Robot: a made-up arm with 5 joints.
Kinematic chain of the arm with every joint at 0, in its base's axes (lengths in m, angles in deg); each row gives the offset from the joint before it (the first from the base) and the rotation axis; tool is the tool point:
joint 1: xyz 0 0 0.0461 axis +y
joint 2: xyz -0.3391 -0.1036 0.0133 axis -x
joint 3: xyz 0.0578 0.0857 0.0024 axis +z
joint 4: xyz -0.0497 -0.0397 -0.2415 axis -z
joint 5: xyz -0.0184 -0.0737 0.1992 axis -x
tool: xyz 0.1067 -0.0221 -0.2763
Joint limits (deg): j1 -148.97..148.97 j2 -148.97..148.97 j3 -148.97..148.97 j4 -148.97..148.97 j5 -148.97..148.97
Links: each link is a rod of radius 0.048 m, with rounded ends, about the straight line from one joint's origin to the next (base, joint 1, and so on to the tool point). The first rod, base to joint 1, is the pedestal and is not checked.
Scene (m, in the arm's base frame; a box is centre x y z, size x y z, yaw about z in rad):
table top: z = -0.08
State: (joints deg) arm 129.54 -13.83 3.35 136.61 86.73
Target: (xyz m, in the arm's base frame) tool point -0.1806 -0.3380 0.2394
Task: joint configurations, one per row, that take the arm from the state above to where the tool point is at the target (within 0.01 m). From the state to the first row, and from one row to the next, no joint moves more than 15 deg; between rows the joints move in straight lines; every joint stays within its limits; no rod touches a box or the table.
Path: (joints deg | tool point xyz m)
1: 123.88 -16.94 18.00 124.23 84.64 | 0.3653 -0.0470 0.6173
2: 118.21 -20.04 32.65 111.85 82.56 | 0.2264 -0.2044 0.6390
3: 112.55 -23.15 47.31 99.47 80.47 | 0.0577 -0.3195 0.5721
4: 106.89 -26.25 61.96 87.09 78.39 | -0.0922 -0.3670 0.4271
5: 101.22 -29.36 76.61 74.71 76.30 | -0.1806 -0.3380 0.2394

